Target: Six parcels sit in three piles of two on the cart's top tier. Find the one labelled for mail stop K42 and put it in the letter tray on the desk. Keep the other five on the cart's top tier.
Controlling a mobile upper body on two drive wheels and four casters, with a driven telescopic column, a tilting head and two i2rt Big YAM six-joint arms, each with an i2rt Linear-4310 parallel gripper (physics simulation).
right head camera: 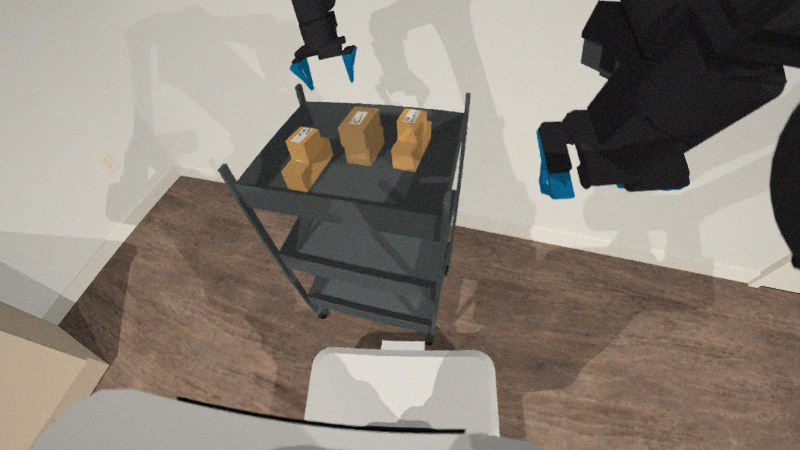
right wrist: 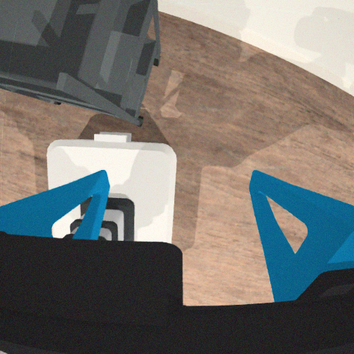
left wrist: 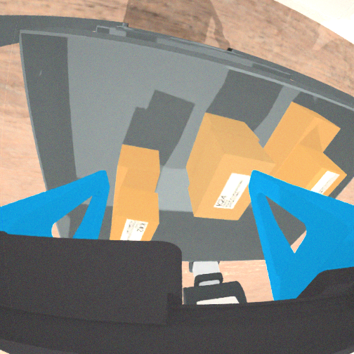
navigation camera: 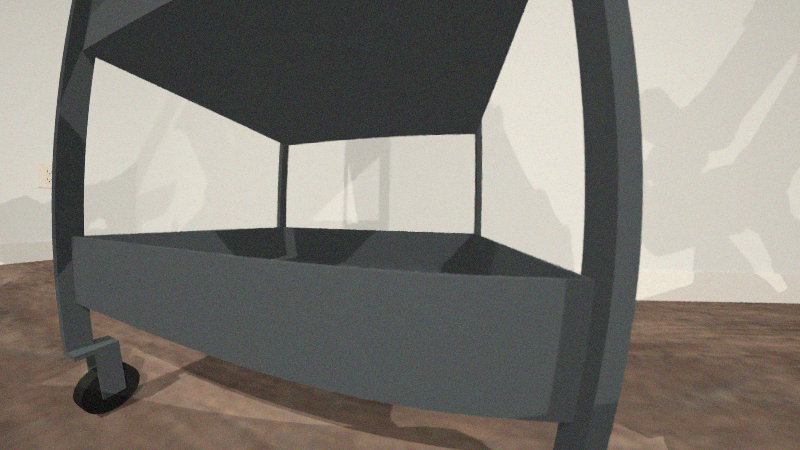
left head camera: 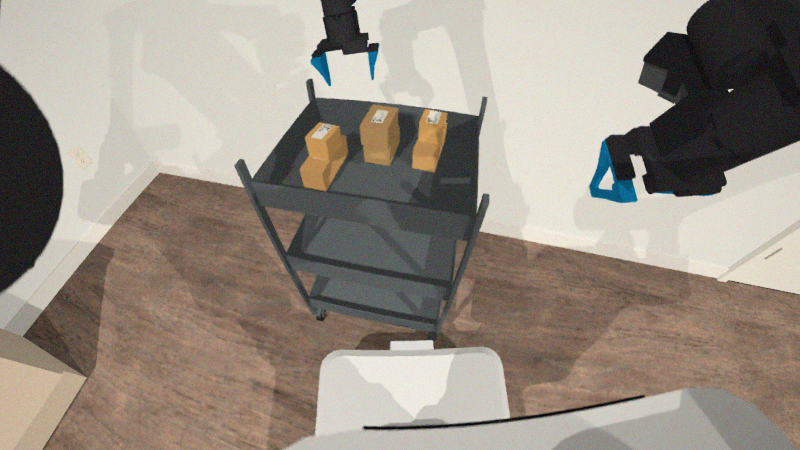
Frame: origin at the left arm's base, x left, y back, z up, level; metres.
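Seen in the pictures: left gripper, fingertip midpoint: (right head camera: 332, 85) (left head camera: 351, 82); right gripper, fingertip midpoint: (right head camera: 580, 184) (left head camera: 621, 189).
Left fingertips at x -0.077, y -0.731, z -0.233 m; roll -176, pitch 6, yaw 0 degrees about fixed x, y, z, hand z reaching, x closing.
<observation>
Pixels of each thing's top centre, then the offset from my left fingertips to it. "pt": a spot on its surface instead.
- cart's top tier at a spot on its surface: (left head camera: 363, 204) (right head camera: 333, 205) pt dx -0.041, dy +0.281, dz -0.097 m
- left pile at its top centre: (left head camera: 322, 131) (right head camera: 301, 134) dx +0.051, dy +0.123, dz -0.048 m
- lower parcel at its top centre: (left head camera: 323, 151) (right head camera: 305, 154) dx +0.055, dy +0.126, dz -0.098 m
- middle pile's upper parcel at its top centre: (left head camera: 379, 116) (right head camera: 358, 117) dx -0.065, dy +0.067, dz -0.050 m
- Beige furniture at a spot on its surface: (left head camera: 33, 397) pt dx +1.150, dy +0.674, dz -0.610 m
On the cart's top tier (left head camera: 363, 204) (right head camera: 341, 201) (left wrist: 100, 100), the upper parcel of the left pile (left head camera: 324, 146) (right head camera: 304, 148) (left wrist: 142, 205) shows a label reading K42, upside down in the left wrist view. It rests on a lower parcel (left head camera: 318, 173) (right head camera: 299, 176). The middle pile's upper parcel (left head camera: 379, 131) (right head camera: 358, 134) (left wrist: 232, 172) is labelled K24. The right pile's upper label (left wrist: 325, 181) is partly hidden by a finger. My left gripper (left head camera: 351, 81) (right head camera: 331, 85) (left wrist: 178, 178) is open, above the cart. My right gripper (right wrist: 179, 177) is open, right of the cart. The desk's letter tray does not show.
The cart's raised corner posts (left head camera: 482, 114) (right head camera: 467, 111) stand above the tier rim. The white robot base (left head camera: 413, 358) (right wrist: 160, 160) is close to the cart's near edge. A wall stands behind. Beige furniture (left head camera: 33, 397) (right head camera: 39, 369) is at lower left, a white cabinet (left head camera: 780, 265) at right.
</observation>
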